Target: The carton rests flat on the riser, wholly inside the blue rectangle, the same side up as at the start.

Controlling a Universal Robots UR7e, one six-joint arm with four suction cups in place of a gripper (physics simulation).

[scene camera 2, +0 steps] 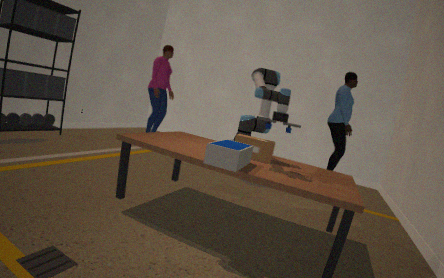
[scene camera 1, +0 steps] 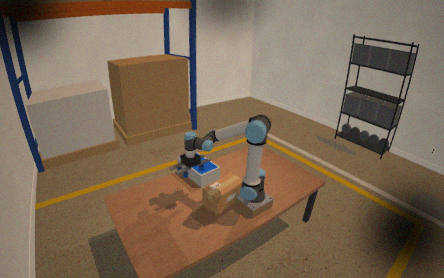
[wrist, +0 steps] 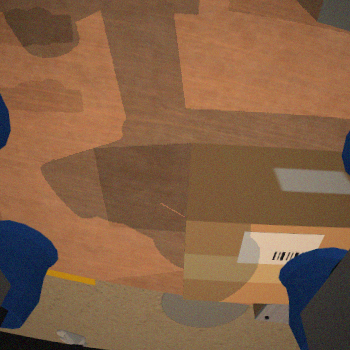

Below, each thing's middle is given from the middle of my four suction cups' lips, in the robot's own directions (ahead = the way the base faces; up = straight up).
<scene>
Right now the brown carton (scene camera 1: 219, 195) is 19 cm below my suction cup, 18 cm behind it and 16 cm to the right of it. The rest, counted from my suction cup: riser (scene camera 2: 227, 154) (24 cm to the right, 23 cm ahead, 21 cm below).
</scene>
